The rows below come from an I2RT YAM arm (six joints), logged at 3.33 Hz.
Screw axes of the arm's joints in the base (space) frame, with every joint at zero. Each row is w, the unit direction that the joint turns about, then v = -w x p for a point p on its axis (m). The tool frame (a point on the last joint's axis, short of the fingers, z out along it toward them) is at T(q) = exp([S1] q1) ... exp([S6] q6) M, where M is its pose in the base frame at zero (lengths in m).
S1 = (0, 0, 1, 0.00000, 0.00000, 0.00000)
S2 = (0, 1, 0, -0.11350, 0.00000, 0.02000)
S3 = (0, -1, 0, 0.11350, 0.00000, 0.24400)
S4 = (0, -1, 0, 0.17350, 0.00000, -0.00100)
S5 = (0, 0, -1, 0.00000, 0.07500, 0.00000)
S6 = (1, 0, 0, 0.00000, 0.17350, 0.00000)
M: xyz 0.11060 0.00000 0.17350 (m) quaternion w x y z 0.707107 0 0.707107 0
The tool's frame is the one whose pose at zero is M.
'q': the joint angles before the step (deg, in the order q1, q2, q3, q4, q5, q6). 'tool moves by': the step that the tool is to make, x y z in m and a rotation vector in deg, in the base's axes. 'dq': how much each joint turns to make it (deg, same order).
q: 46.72 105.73 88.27 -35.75 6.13 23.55
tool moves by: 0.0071 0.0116 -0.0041 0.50 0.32 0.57
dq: 0.33 2.97 2.94 0.17 -0.61 0.15
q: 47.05 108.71 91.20 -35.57 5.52 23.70
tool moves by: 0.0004 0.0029 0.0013 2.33 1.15 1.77
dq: -0.03 0.20 0.35 0.77 -3.02 0.05
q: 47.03 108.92 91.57 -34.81 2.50 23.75
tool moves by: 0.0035 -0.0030 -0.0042 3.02 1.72 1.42
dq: -0.96 -0.20 -1.49 2.30 -4.09 0.19
